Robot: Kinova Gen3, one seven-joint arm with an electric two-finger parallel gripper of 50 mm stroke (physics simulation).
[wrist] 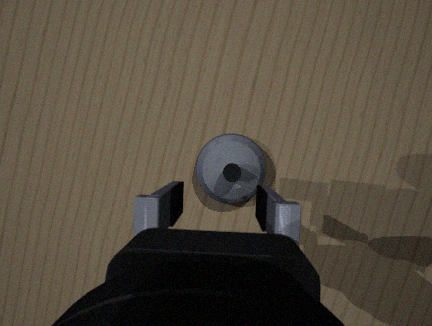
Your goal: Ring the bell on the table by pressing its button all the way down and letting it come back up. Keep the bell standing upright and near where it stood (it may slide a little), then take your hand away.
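Places are measured from the arm's base along level axes (x ahead, y left, z up), in metres.
Pixels of known places: gripper, fingertip midpoint: (219, 198).
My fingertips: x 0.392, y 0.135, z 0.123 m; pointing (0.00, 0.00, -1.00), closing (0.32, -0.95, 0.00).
Ahead of a thing's pixels: the offset from my fingertips to its top centre. Level surfaces: height alone.
The bell @[dy -0.006, dx +0.014, dz -0.078 m] (215, 157) is a round grey dome seen from above, upright on the table, near the middle of the wrist view. Its small dark button @[dy -0.006, dx +0.014, dz -0.078 m] (232, 172) shows at its centre. My gripper (219, 198) is open, with nothing between its fingers. The fingertips appear just below the bell in the view, one to the lower left and one at the bell's lower right edge. The gripper is above the table; its exact height over the bell is hard to tell.
The light wood-grained table top @[dz -0.144 m] (100, 100) spreads under the bell. Dark shadows of the arm and gripper fall across it at the right and lower right, and a shadow touches the bell's top.
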